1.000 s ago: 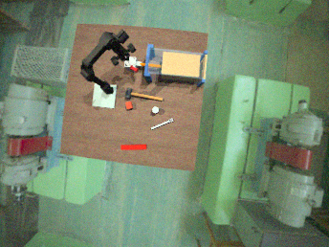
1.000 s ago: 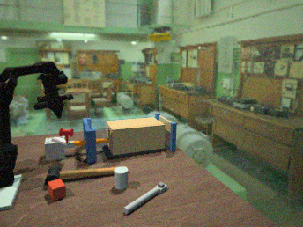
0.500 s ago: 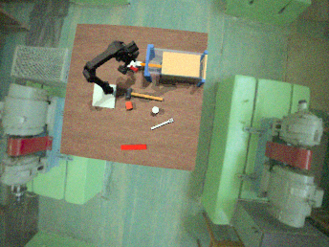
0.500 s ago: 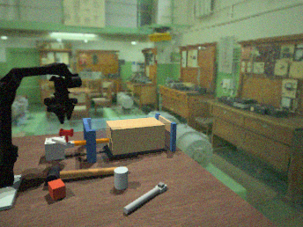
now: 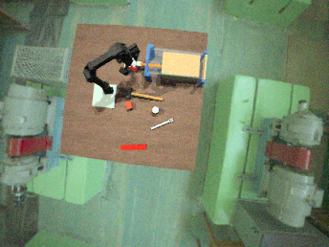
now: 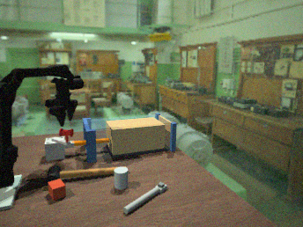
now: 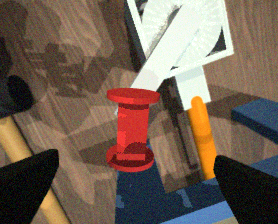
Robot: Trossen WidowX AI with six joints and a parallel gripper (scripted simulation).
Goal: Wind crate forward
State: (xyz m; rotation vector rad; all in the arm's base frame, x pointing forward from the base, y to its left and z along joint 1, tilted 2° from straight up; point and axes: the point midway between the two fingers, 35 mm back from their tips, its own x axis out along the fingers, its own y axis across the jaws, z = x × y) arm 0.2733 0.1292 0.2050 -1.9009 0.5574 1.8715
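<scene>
My gripper tip is 60 mm above the red knob. Also, from my gripper tip: winch handle 90 mm below, 30 mm to the left, 20 mm behind; winch 160 mm below, 80 mm to the left, 60 mm behind; blue steel frame 110 mm ahead, 90 mm below, 60 mm to the left.
</scene>
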